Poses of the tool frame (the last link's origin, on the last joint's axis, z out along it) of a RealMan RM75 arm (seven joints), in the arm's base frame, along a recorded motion.
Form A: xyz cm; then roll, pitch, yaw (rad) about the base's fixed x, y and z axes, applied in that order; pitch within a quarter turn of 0, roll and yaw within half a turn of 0.
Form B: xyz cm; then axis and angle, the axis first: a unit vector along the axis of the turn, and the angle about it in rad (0 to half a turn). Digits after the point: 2 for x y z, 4 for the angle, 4 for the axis.
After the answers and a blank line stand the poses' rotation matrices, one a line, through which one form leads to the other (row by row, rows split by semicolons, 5 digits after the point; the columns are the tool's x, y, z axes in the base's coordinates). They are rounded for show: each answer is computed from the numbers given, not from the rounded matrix.
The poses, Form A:
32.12 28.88 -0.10 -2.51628 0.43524 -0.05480
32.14 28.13 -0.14 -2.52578 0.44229 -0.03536
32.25 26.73 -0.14 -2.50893 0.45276 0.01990
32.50 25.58 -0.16 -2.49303 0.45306 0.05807
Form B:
32.12 28.88 -0.10 -0.9736 0.0965 0.2071 2.5199
32.14 28.13 -0.14 -0.9731 0.0869 0.2136 2.5336
32.25 26.73 -0.14 -0.9719 0.0636 0.2268 2.5301
32.50 25.58 -0.16 -0.9714 0.0469 0.2328 2.5234

0.90541 -0.29084 -0.30927; -0.04967 -0.79605 0.60320; -0.42163 -0.53078 -0.73519
0.90321 -0.27593 -0.32875; -0.03195 -0.80705 0.58961; -0.42801 -0.52204 -0.73775
0.89907 -0.24256 -0.36448; 0.01789 -0.81144 0.58416; -0.43745 -0.53172 -0.72520
0.89760 -0.21770 -0.38331; 0.05218 -0.81095 0.58278; -0.43772 -0.54310 -0.71655

